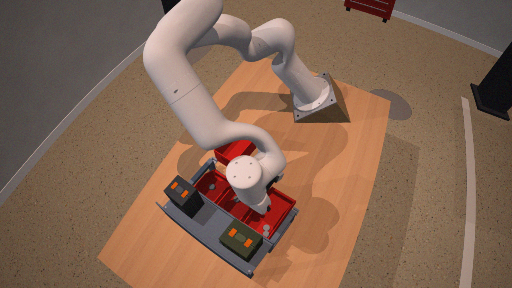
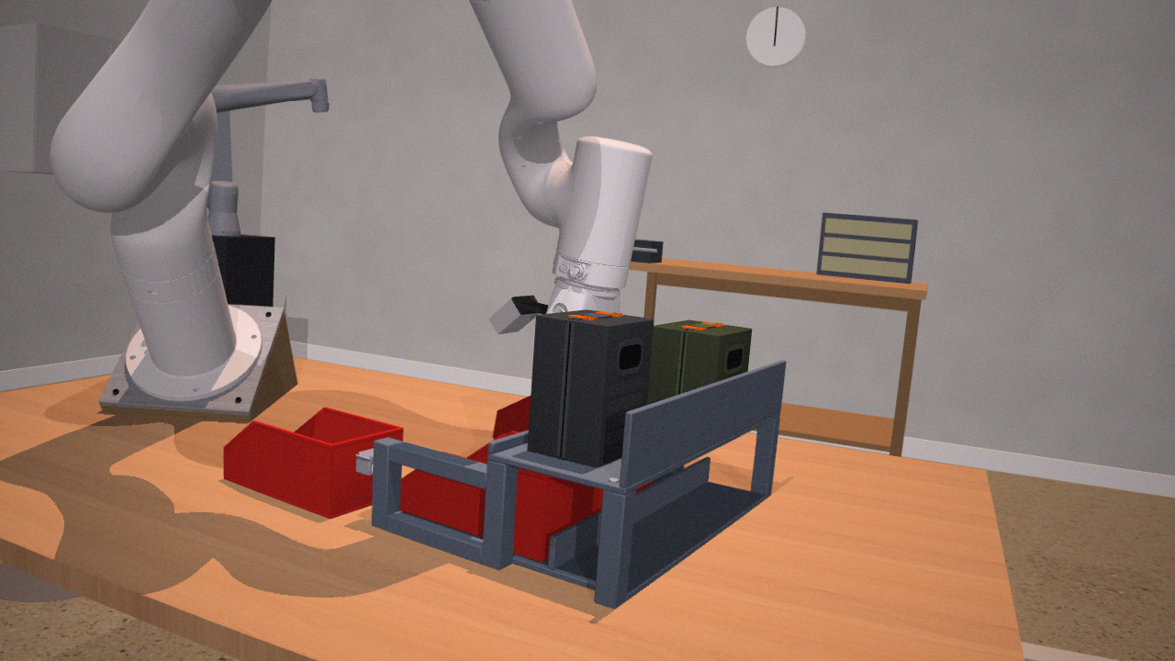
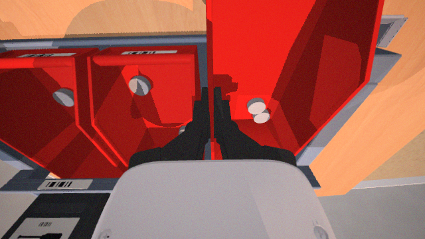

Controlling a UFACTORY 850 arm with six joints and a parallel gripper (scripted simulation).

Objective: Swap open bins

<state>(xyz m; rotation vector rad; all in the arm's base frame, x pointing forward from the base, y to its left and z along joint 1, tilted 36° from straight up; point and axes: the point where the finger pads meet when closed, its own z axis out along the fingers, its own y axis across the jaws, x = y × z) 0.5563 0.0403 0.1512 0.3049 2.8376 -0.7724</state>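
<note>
My hand is 7 cm above the shelf front lip, 6 cm past it and 5 cm to the left of it. From my hand the other things lie so: grey back panel: 19 cm ahead, 12 cm to the right, 5 cm above; black case: 21 cm to the right, 9 cm ahead, 8 cm above; green case: 15 cm ahead, 7 cm above, 1 cm to the left.
</note>
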